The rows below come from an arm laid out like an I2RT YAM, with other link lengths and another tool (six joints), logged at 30 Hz.
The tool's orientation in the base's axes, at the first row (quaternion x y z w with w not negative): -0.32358 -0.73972 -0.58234 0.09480
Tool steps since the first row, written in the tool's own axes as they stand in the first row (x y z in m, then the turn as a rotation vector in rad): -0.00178 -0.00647 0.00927 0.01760 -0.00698 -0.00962; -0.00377 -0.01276 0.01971 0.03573 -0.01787 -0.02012; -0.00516 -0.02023 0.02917 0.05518 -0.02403 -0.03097; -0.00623 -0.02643 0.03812 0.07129 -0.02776 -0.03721; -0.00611 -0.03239 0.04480 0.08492 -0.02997 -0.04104; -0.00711 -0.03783 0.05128 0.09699 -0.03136 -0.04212; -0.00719 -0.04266 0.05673 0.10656 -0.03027 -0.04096; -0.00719 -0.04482 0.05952 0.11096 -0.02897 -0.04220; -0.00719 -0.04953 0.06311 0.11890 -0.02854 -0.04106; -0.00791 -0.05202 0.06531 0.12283 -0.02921 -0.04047; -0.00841 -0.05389 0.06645 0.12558 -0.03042 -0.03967
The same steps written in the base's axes. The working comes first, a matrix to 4 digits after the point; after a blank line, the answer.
The tool's axes in the first row as the columns of a matrix, in the base's axes (used below as rounded here):
-0.7726 0.5891 0.2366
0.3683 0.1123 0.9229
0.5171 0.8002 -0.3038

-0.00024 0.00717 -0.00891 -0.01999 -0.00318 0.00644; 0.00006 0.01537 -0.01815 -0.04289 -0.00742 0.01029; -0.00103 0.02275 -0.02772 -0.06412 -0.01096 0.01871; -0.00174 0.02992 -0.03595 -0.08024 -0.01120 0.02595; -0.00376 0.03546 -0.04269 -0.09297 -0.00997 0.03240; -0.00466 0.04046 -0.04953 -0.10337 -0.00667 0.03786; -0.00615 0.04492 -0.05509 -0.10985 -0.00196 0.04332; -0.00677 0.04725 -0.05767 -0.11278 -0.00133 0.04702; -0.00869 0.05003 -0.06252 -0.11839 0.00269 0.05112; -0.00908 0.05152 -0.06556 -0.12168 0.00461 0.05244; -0.00953 0.05218 -0.06766 -0.12433 0.00622 0.05265
